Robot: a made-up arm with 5 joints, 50 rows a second.
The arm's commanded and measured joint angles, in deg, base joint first. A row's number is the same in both.
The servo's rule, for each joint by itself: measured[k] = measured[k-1] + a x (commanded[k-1-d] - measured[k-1]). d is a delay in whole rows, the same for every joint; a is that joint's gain. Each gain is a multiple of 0.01, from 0.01 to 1. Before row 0 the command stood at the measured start. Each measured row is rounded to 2 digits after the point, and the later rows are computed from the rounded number. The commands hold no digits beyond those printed.
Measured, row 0:
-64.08, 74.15, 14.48, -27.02, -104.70
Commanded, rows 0 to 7:
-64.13, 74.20, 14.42, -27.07, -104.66
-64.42, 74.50, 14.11, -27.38, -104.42
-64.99, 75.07, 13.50, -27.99, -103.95
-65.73, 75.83, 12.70, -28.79, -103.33
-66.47, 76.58, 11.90, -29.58, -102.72
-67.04, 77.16, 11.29, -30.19, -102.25
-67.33, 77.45, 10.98, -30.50, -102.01
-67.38, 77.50, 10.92, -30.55, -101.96
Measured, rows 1 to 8:
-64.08, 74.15, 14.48, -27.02, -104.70
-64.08, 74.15, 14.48, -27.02, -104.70
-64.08, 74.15, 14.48, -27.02, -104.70
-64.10, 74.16, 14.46, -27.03, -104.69
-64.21, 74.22, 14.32, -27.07, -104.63
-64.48, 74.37, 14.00, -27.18, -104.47
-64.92, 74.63, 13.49, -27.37, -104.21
-65.46, 74.98, 12.87, -27.64, -103.87
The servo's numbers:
d 3
a 0.35 0.18 0.39 0.12 0.23

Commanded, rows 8 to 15:
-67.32, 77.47, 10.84, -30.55, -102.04
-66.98, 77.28, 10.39, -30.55, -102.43
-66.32, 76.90, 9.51, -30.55, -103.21
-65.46, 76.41, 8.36, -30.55, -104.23
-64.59, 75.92, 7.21, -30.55, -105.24
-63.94, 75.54, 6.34, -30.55, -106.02
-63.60, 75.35, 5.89, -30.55, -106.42
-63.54, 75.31, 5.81, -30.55, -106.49
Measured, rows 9 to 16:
-66.01, 75.37, 12.25, -27.95, -103.50
-66.47, 75.74, 11.75, -28.26, -103.16
-66.79, 76.06, 11.43, -28.53, -102.88
-66.98, 76.31, 11.20, -28.77, -102.69
-66.98, 76.48, 10.88, -28.98, -102.63
-66.75, 76.56, 10.35, -29.17, -102.76
-66.30, 76.53, 9.57, -29.34, -103.10
-65.70, 76.42, 8.65, -29.49, -103.59

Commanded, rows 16 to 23:
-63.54, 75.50, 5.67, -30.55, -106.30
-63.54, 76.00, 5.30, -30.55, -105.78
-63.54, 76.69, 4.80, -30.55, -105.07
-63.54, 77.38, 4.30, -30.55, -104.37
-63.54, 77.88, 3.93, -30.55, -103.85
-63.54, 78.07, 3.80, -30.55, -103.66
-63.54, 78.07, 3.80, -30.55, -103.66
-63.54, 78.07, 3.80, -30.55, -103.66
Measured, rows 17 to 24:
-65.08, 76.26, 7.75, -29.62, -104.15
-64.56, 76.10, 7.02, -29.73, -104.67
-64.20, 75.96, 6.55, -29.83, -105.09
-63.97, 75.88, 6.21, -29.92, -105.37
-63.82, 75.90, 5.86, -30.00, -105.46
-63.72, 76.04, 5.45, -30.07, -105.37
-63.66, 76.28, 5.00, -30.13, -105.14
-63.62, 76.57, 4.58, -30.18, -104.84

